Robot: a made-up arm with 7 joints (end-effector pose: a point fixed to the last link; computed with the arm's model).
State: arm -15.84 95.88 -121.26 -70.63 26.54 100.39 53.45
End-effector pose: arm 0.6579 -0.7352 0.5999 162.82 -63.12 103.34
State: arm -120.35 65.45 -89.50 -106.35 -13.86 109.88 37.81
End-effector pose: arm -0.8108 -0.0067 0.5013 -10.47 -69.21 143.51
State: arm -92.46 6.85 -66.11 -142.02 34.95 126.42 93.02
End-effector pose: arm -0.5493 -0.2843 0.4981 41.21 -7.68 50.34
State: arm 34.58 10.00 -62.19 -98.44 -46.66 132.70 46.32
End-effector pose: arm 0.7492 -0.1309 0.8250 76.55 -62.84 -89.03
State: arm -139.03 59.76 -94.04 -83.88 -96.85 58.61 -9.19
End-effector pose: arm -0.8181 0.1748 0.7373 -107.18 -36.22 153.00
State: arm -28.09 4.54 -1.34 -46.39 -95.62 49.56 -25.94
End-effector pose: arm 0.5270 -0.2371 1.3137 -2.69 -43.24 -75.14
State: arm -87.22 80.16 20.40 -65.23 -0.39 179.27 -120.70
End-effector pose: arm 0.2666 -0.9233 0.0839 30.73 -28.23 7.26
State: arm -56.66 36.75 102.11 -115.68 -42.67 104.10 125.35
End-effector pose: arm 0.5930 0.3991 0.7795 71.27 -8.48 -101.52
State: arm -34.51 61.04 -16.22 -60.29 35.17 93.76 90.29
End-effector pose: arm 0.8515 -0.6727 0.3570 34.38 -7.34 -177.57
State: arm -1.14 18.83 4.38 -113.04 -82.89 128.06 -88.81
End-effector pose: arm 0.7891 0.1528 0.5192 59.17 52.41 112.48
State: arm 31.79 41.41 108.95 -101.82 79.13 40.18 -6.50
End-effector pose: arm -0.2180 0.6605 0.9461 170.23 6.22 -168.13
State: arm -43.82 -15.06 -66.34 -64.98 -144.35 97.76 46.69
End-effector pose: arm -0.3357 -0.4429 1.2419 -139.51 -40.64 -9.47
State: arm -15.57 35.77 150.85 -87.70 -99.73 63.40 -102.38
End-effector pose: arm -0.0265 0.3953 1.2622 8.13 33.33 135.93
